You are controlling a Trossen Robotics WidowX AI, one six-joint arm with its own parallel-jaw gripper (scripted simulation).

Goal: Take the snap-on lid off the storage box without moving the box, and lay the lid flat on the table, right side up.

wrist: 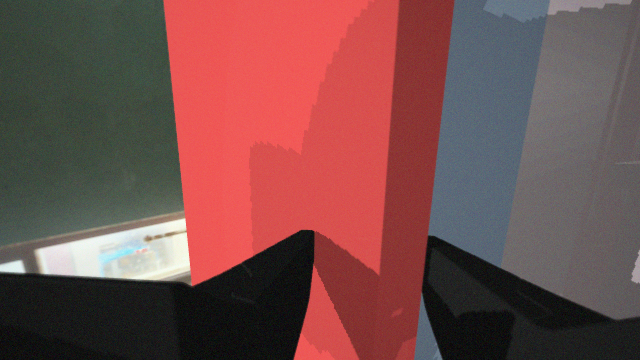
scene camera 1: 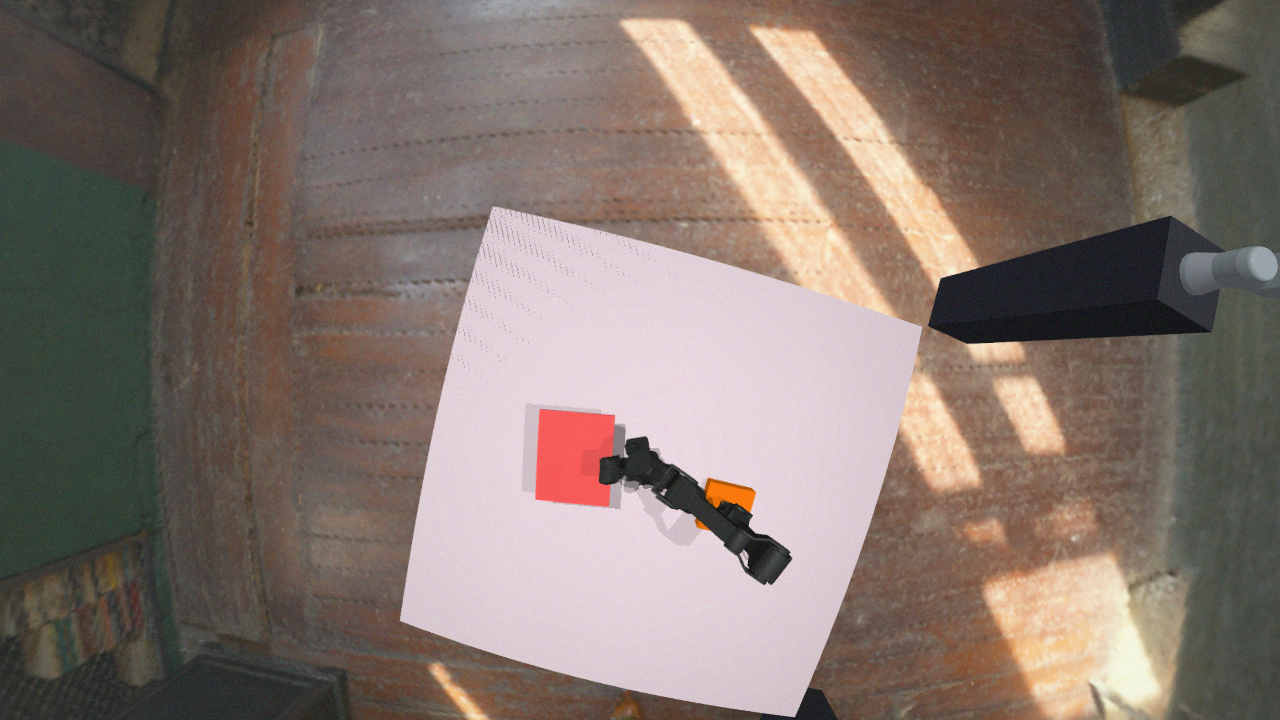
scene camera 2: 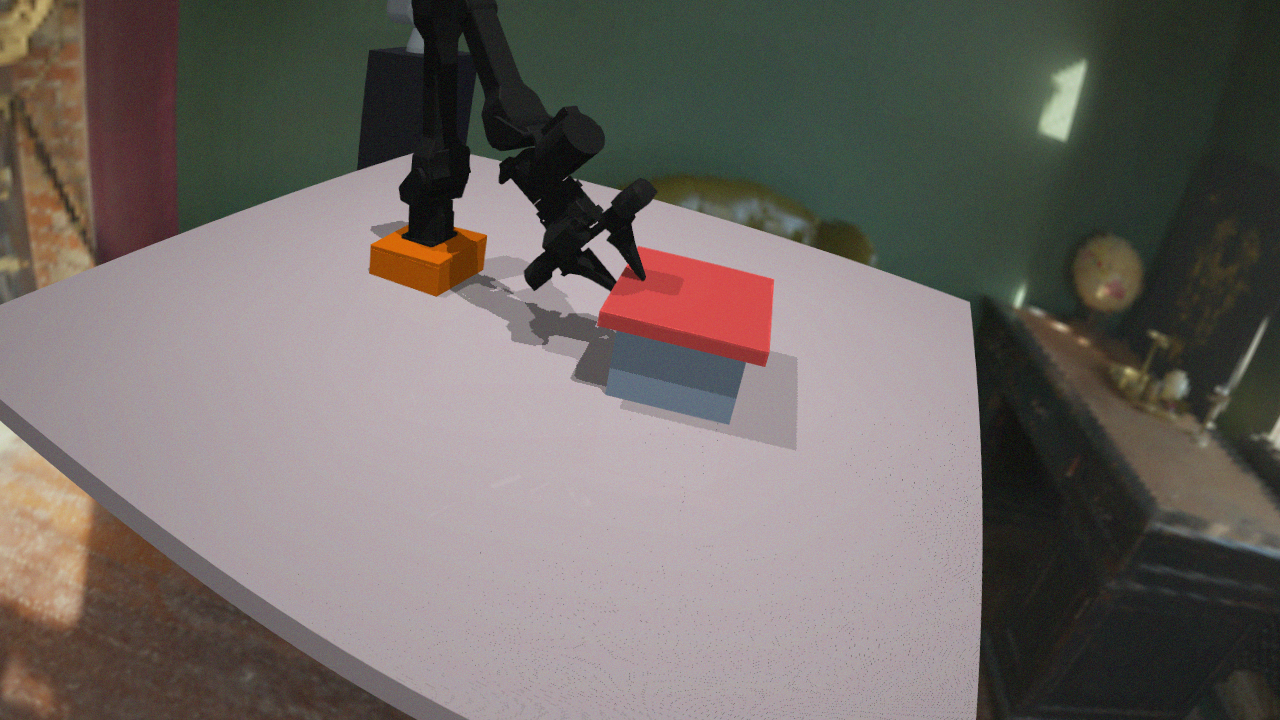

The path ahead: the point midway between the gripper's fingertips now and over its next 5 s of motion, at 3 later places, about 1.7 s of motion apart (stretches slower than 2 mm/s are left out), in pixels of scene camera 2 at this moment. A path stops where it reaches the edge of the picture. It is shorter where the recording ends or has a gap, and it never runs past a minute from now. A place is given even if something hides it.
The gripper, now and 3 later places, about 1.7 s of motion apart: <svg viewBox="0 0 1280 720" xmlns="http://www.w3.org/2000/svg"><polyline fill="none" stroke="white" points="633,287 633,281 636,275 639,275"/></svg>
